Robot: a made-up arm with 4 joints. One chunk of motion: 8 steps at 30 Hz.
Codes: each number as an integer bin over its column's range. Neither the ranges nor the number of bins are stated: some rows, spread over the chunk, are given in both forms.
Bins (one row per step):
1: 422 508 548 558
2: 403 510 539 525
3: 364 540 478 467
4: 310 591 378 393
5: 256 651 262 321
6: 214 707 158 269
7: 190 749 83 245
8: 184 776 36 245
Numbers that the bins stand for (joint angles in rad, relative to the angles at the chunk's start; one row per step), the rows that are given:
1: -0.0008 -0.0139 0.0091 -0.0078
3: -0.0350 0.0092 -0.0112 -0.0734
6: -0.1236 0.1295 -0.1041 -0.2161
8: -0.1413 0.1793 -0.1395 -0.2334
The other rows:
2: -0.0120 -0.0124 0.0065 -0.0316
4: -0.0669 0.0459 -0.0403 -0.1268
5: -0.0988 0.0892 -0.0739 -0.1786
7: -0.1378 0.1598 -0.1259 -0.2334

